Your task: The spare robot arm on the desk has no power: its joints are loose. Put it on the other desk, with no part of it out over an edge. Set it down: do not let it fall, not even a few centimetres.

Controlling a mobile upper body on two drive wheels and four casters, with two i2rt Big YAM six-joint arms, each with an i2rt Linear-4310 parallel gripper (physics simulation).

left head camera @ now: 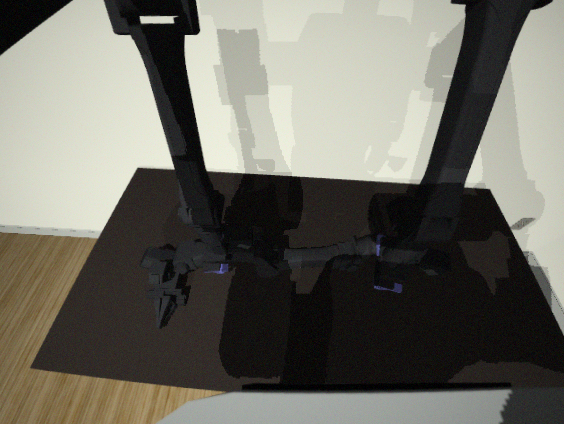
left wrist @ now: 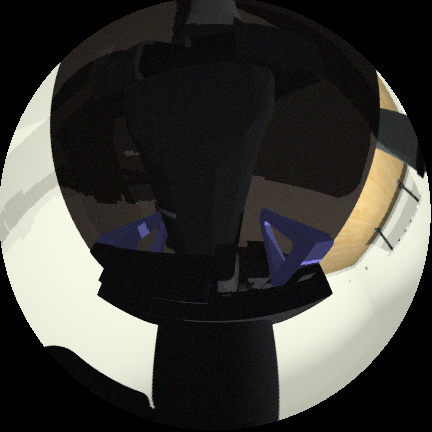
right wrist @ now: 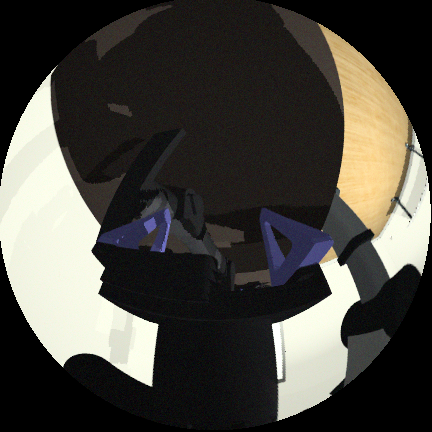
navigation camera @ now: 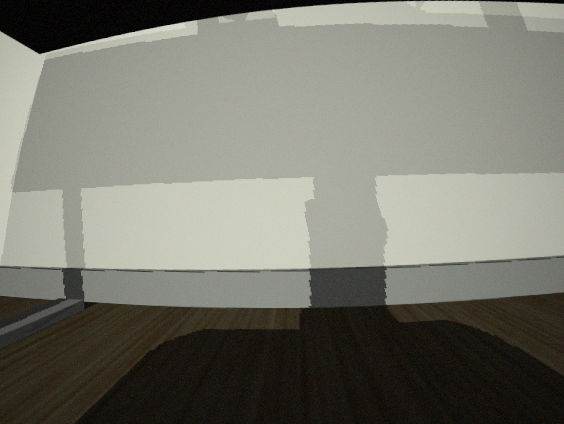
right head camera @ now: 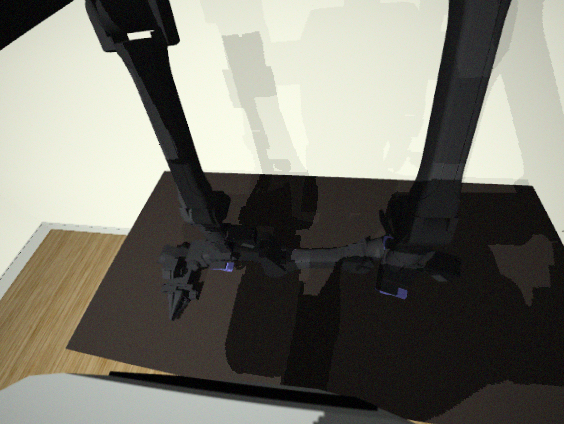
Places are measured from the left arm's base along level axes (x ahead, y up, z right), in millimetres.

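Pixels of known places: left gripper, between the fingertips: point(left head camera: 222, 258) point(right head camera: 232, 256); right gripper, between the fingertips: point(left head camera: 378, 271) point(right wrist: 214, 212) point(right head camera: 386, 275).
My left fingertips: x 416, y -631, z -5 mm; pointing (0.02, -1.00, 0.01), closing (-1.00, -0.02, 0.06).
Behind a point stands the place of what it marks.
The dark grey spare arm point(left head camera: 315, 255) point(right head camera: 330, 256) point(left wrist: 200, 125) lies stretched sideways over the dark desk point(left head camera: 125, 345) {x 171, y -693, z -257 mm} point(right head camera: 145, 345) {x 143, y -693, z -237 mm} point(right wrist: 225, 100) {x 305, y -693, z 557 mm}. Its claw end is at the left, pointing to the picture's bottom, and it shows inside the desk's outline. Whether every part touches the top is too dark to tell. My left gripper point(left head camera: 225, 257) {x 416, y -631, z -5 mm} point(right head camera: 235, 255) {x 416, y -631, z -5 mm} point(left wrist: 214, 213) {x 416, y -631, z -5 mm} is open, its purple fingers on either side of a spare arm link. My right gripper point(left head camera: 378, 267) {x 349, y -560, z 441 mm} point(right head camera: 383, 269) {x 349, y -560, z 441 mm} point(right wrist: 214, 212) {x 349, y -560, z 441 mm} is open near the other end; a grey link passes close by its fingers. Shadow hides contacts.
A pale wall point(left head camera: 325, 125) {x 853, y -461, z 328 mm} point(navigation camera: 200, 225) {x 866, y -1215, z 14 mm} stands behind the desk. Wooden floor point(left head camera: 30, 300) {x 463, y -1413, z -1330 mm} point(right head camera: 55, 290) {x 443, y -1413, z -1532 mm} shows beyond the desk's left edge. My pale body point(left head camera: 350, 410) {x 83, y -39, z 202 mm} is at the near edge. A grey bar point(navigation camera: 45, 320) {x 732, y -1397, z -288 mm} lies low at the left in the navigation view.
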